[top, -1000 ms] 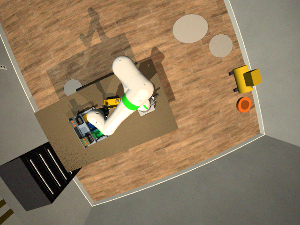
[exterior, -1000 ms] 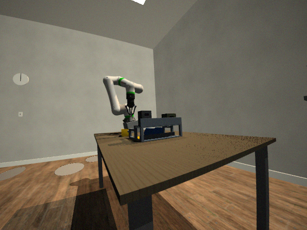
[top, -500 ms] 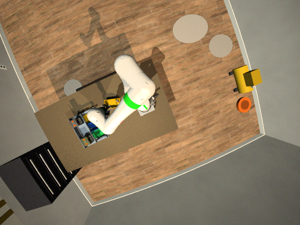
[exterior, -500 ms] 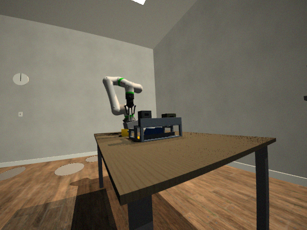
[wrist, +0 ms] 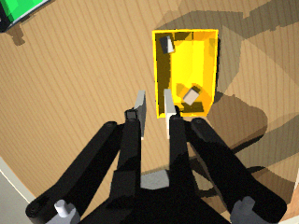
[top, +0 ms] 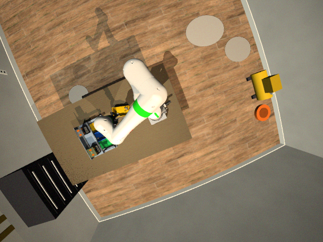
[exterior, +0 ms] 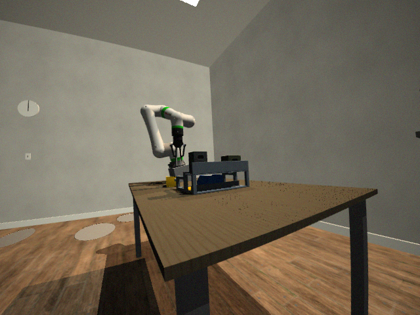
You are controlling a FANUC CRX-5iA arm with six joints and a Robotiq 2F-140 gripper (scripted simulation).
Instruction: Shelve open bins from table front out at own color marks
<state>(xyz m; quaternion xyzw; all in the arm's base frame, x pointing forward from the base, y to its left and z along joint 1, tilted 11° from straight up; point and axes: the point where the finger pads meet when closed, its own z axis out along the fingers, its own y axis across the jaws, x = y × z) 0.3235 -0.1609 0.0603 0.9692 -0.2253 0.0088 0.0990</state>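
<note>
My hand is 15 cm above the yellow bin, 4 cm to the left of it and 3 cm past it. From my hand the other things lie so: blue bin 32 cm ahead, 14 cm below, 5 cm to the left; blue mark 32 cm ahead, 18 cm below, 4 cm to the left; yellow mark 30 cm ahead, 18 cm below, 7 cm to the right.
</note>
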